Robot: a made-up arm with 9 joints. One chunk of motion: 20 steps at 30 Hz.
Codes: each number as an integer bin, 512 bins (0 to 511) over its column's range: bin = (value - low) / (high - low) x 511, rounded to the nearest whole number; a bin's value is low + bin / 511 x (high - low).
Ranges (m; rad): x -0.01..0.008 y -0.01..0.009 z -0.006..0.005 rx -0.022..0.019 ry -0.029..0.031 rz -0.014..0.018
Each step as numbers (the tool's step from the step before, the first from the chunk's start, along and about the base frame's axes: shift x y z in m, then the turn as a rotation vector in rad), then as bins.
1 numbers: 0.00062 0.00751 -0.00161 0.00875 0.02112 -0.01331
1 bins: 301 471 204 383 427 11
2 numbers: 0.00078 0.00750 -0.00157 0.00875 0.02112 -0.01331
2 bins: 306 471 206 383 427 11
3 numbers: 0.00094 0.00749 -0.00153 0.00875 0.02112 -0.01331
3 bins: 311 470 208 383 427 11
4 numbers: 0.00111 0.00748 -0.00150 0.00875 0.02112 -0.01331
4 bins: 315 470 209 383 427 11
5 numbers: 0.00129 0.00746 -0.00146 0.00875 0.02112 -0.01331
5 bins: 321 470 211 383 427 11
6 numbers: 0.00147 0.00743 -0.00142 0.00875 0.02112 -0.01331
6 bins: 326 469 213 383 427 11
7 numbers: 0.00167 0.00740 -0.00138 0.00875 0.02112 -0.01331
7 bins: 331 468 215 383 427 11
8 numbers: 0.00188 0.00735 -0.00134 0.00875 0.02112 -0.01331
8 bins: 337 467 216 383 427 11
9 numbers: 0.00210 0.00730 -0.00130 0.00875 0.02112 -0.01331
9 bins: 344 465 218 383 427 11
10 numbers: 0.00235 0.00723 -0.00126 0.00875 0.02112 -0.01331
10 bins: 351 463 220 383 427 11
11 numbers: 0.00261 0.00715 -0.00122 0.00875 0.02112 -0.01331
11 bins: 358 461 222 383 427 11
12 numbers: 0.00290 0.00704 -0.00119 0.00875 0.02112 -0.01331
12 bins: 366 458 223 383 427 11
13 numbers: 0.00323 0.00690 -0.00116 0.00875 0.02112 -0.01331
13 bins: 376 455 225 383 427 11
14 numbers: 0.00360 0.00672 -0.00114 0.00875 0.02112 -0.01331
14 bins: 386 450 226 383 427 11
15 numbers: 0.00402 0.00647 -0.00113 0.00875 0.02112 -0.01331
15 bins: 398 443 226 383 427 11
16 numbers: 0.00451 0.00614 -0.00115 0.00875 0.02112 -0.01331
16 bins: 412 434 225 383 427 11
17 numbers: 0.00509 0.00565 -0.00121 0.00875 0.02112 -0.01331
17 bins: 428 421 223 383 427 11
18 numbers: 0.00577 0.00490 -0.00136 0.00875 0.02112 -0.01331
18 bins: 448 401 216 383 427 11
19 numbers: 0.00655 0.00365 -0.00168 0.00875 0.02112 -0.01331
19 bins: 470 367 201 383 427 11
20 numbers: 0.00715 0.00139 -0.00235 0.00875 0.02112 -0.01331
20 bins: 487 306 170 383 427 11
